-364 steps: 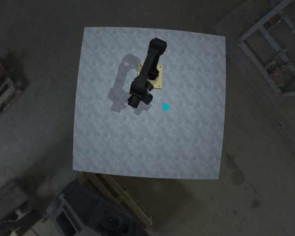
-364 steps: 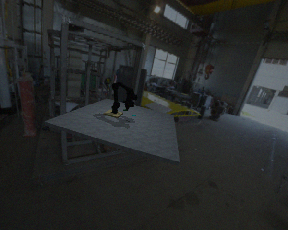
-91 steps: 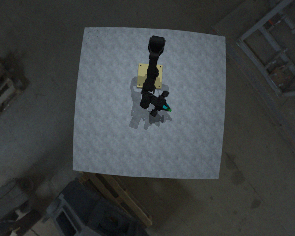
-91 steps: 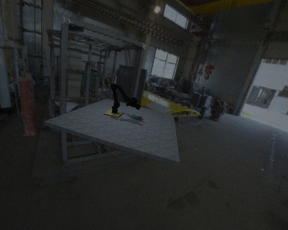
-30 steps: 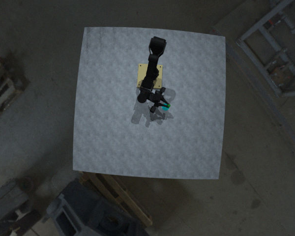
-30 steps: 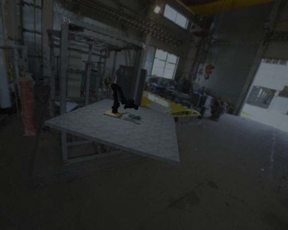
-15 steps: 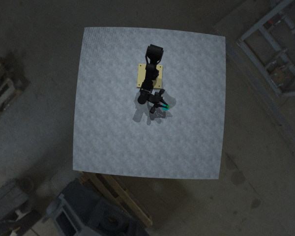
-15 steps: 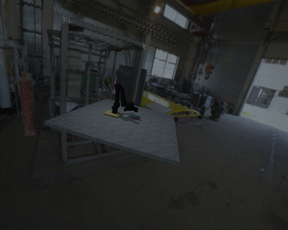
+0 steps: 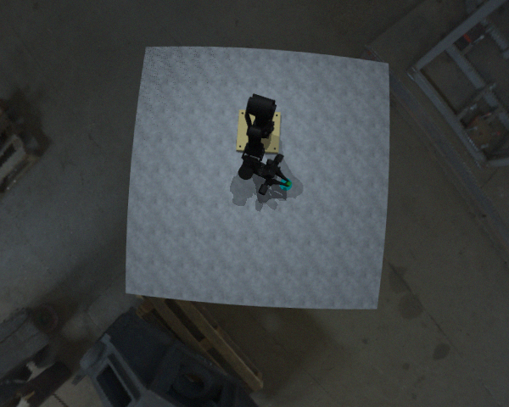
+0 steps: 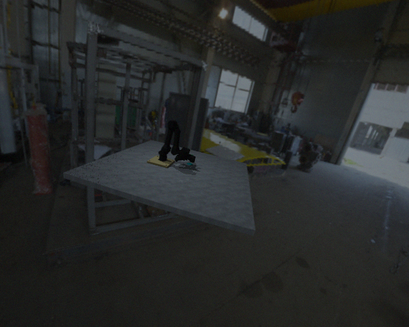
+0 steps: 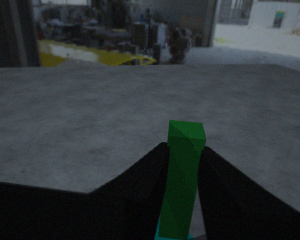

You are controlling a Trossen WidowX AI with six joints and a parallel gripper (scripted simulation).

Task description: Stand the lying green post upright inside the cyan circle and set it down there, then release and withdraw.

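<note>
My gripper tip is now 1 cm past the cyan circle and 9 cm above it. Round my gripper tip: green post 2 cm below.
</note>
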